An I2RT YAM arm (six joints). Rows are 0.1 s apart.
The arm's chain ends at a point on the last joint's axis. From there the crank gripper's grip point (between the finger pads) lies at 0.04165 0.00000 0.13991 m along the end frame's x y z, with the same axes.
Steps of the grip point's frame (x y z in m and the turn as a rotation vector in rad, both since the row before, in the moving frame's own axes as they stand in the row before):
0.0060 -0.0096 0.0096 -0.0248 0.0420 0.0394
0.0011 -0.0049 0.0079 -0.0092 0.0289 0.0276
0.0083 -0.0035 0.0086 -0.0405 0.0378 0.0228
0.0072 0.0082 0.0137 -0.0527 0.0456 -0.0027
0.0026 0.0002 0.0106 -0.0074 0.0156 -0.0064
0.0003 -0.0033 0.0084 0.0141 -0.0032 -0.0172
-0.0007 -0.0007 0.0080 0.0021 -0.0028 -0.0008
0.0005 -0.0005 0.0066 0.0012 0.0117 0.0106
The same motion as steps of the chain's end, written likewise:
0.0003 -0.0148 0.0115 -0.0248 0.0420 0.0394
-0.0029 -0.0074 0.0092 -0.0092 0.0289 0.0276
0.0031 -0.0101 0.0104 -0.0405 0.0378 0.0228
0.0009 0.0010 0.0159 -0.0527 0.0456 -0.0027
0.0004 -0.0006 0.0113 -0.0074 0.0156 -0.0064
0.0008 -0.0006 0.0083 0.0141 -0.0032 -0.0172
-0.0003 -0.0004 0.0079 0.0021 -0.0028 -0.0008
-0.0011 -0.0008 0.0071 0.0012 0.0117 0.0106

